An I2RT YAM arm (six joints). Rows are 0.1 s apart.
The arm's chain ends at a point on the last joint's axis. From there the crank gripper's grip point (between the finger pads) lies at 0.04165 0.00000 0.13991 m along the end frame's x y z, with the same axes.
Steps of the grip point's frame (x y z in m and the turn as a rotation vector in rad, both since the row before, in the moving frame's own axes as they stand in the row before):
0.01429 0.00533 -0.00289 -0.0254 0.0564 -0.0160
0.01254 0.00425 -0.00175 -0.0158 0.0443 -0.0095
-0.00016 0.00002 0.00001 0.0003 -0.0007 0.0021
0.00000 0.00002 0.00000 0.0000 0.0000 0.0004
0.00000 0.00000 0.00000 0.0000 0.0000 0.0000
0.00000 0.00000 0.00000 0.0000 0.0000 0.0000
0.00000 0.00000 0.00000 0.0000 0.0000 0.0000
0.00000 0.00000 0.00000 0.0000 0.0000 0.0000
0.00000 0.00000 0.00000 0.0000 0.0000 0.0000
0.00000 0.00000 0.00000 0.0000 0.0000 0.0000
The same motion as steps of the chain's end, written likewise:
0.00645 0.00254 -0.00028 -0.0254 0.0564 -0.0160
0.00638 0.00248 0.00025 -0.0158 0.0443 -0.0095
-0.00006 -0.00003 -0.00002 0.0003 -0.0007 0.0021
0.00000 0.00000 0.00000 0.0000 0.0000 0.0004
0.00000 0.00000 0.00000 0.0000 0.0000 0.0000
0.00000 0.00000 0.00000 0.0000 0.0000 0.0000
0.00000 0.00000 0.00000 0.0000 0.0000 0.0000
0.00000 0.00000 0.00000 0.0000 0.0000 0.0000
0.00000 0.00000 0.00000 0.0000 0.0000 0.0000
0.00000 0.00000 0.00000 0.0000 0.0000 0.0000

